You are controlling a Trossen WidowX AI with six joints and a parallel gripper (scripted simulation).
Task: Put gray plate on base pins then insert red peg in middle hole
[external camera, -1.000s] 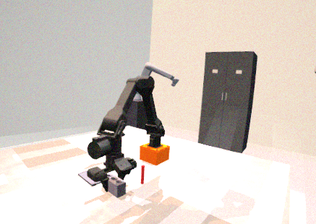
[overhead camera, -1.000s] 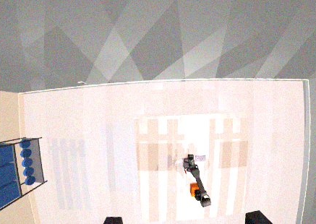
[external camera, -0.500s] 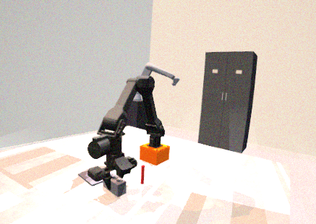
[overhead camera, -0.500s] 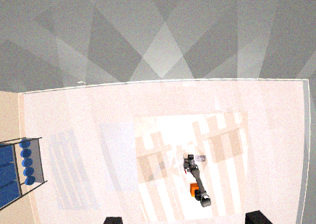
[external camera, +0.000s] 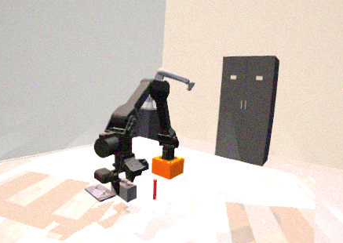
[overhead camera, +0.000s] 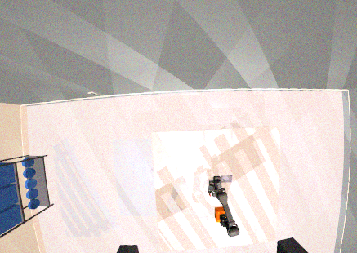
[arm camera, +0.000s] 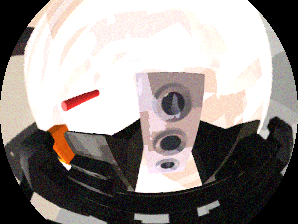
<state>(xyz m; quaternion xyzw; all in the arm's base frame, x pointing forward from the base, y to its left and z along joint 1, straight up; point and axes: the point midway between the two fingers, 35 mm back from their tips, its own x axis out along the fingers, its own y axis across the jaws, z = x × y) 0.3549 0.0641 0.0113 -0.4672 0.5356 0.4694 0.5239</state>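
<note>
The base is 14 cm to the right of my gripper tip and 5 cm below it. Also, from my gripper tip: gray plate 3 cm above; then red peg 12 cm behind, 5 cm to the left, 1 cm below.
</note>
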